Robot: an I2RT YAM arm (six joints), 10 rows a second.
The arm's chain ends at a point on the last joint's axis. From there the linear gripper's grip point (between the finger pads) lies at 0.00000 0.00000 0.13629 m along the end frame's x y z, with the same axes.
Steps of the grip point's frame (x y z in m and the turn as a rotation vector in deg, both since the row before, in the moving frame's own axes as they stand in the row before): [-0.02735, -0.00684, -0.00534, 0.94, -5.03, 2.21]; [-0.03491, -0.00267, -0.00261, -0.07, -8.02, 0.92]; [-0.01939, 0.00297, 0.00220, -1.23, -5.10, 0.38]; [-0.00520, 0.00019, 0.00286, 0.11, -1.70, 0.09]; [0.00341, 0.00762, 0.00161, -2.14, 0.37, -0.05]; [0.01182, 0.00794, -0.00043, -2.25, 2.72, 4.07]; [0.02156, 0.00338, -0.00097, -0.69, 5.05, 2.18]
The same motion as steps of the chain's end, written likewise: [-0.01545, -0.00438, -0.00480, 0.94, -5.03, 2.21]; [-0.01589, -0.00268, -0.00128, -0.07, -8.02, 0.92]; [-0.00727, 0.00009, 0.00277, -1.23, -5.10, 0.38]; [-0.00116, 0.00045, 0.00292, 0.11, -1.70, 0.09]; [0.00253, 0.00253, 0.00171, -2.14, 0.37, -0.05]; [0.00555, 0.00237, -0.00017, -2.25, 2.72, 4.07]; [0.00960, 0.00151, -0.00043, -0.69, 5.05, 2.18]
